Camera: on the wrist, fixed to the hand. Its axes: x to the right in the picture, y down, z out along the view.
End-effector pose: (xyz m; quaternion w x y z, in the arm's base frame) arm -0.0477 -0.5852 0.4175 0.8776 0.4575 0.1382 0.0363
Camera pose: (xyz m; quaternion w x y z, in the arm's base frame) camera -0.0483 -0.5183 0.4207 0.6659 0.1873 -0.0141 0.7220
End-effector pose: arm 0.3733 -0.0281 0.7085 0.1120 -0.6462 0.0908 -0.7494
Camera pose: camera 0.3229 -0.0714 0.7002 0.3834 -0.2532 0.6826 -0.5683
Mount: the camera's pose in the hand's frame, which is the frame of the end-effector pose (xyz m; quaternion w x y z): 0.0115 0.0413 -0.0515 0.6944 -0.2406 0.2191 0.6418
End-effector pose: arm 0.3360 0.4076 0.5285 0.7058 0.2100 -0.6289 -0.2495
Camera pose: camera 0.3917 0.4321 0.5565 0.8386 -0.3730 -0.3568 0.1744
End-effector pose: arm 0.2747 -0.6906 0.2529 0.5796 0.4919 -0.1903 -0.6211
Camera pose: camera 0.3413 -0.6944 0.2589 0.9612 0.2161 -0.1714 0.0027
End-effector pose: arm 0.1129 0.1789 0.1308 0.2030 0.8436 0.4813 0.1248
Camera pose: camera 0.1293 0.1815 0.1957 0.1584 0.8185 -0.1927 0.5176
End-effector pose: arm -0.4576 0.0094 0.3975 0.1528 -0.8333 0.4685 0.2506
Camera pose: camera -0.4739 -0.0451 0.4329 0.3579 0.3696 -0.8333 -0.2022
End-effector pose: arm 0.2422 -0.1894 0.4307 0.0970 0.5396 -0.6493 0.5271
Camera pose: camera 0.1816 -0.1613 0.4367 0.0012 -0.1808 -0.9028 0.3903
